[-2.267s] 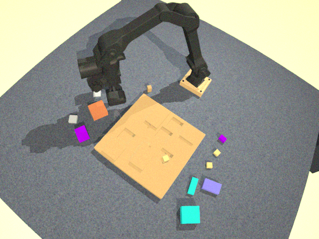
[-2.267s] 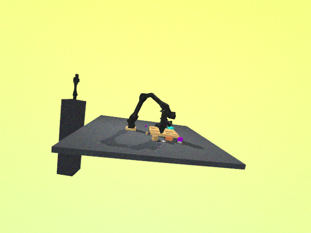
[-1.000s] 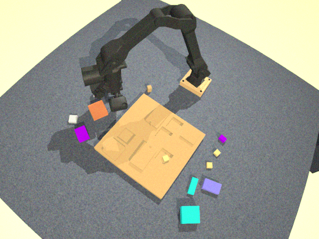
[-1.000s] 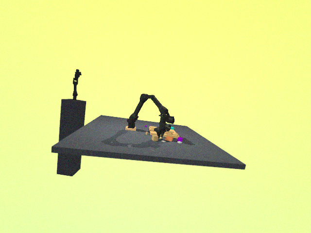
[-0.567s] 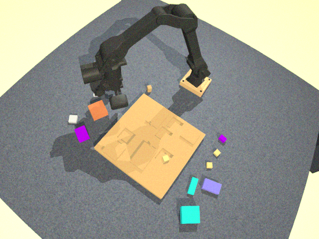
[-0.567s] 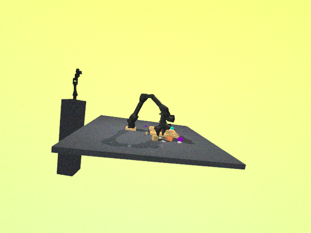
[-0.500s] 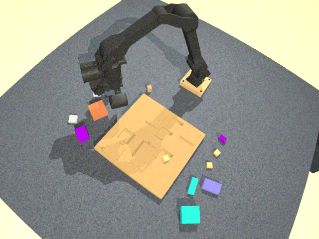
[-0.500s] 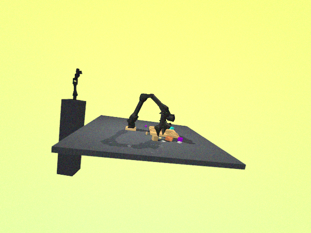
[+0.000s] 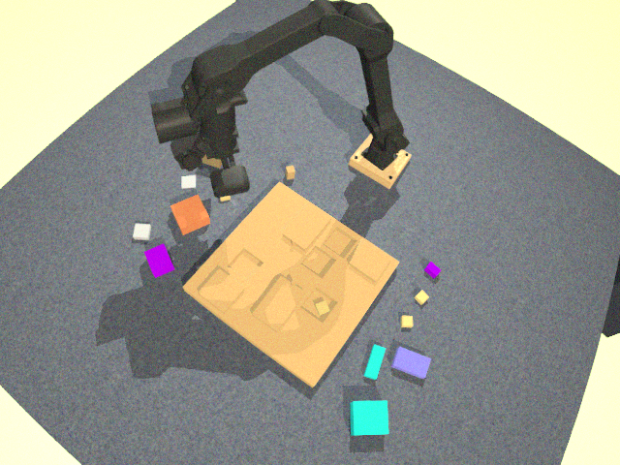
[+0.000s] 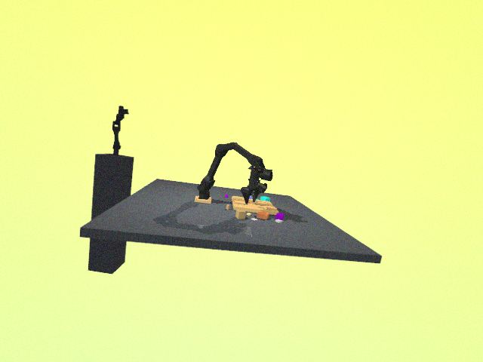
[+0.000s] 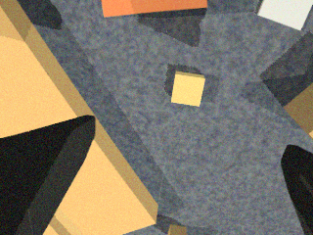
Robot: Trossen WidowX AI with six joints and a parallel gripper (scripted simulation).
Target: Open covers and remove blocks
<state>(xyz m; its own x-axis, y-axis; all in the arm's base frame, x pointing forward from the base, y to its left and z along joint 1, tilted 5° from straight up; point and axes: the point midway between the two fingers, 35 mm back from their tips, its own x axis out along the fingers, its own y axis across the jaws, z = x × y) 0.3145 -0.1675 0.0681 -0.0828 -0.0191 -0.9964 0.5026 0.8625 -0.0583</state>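
The orange block lies 9 cm ahead of my gripper tip, 1 cm to the right of it and 6 cm below it. Round my gripper tip: cyan bar 6 cm ahead, 44 cm to the left, 7 cm below; then tan cube 5 cm behind, 9 cm to the right, 5 cm below; then purple block 20 cm ahead, 2 cm to the left, 6 cm below.
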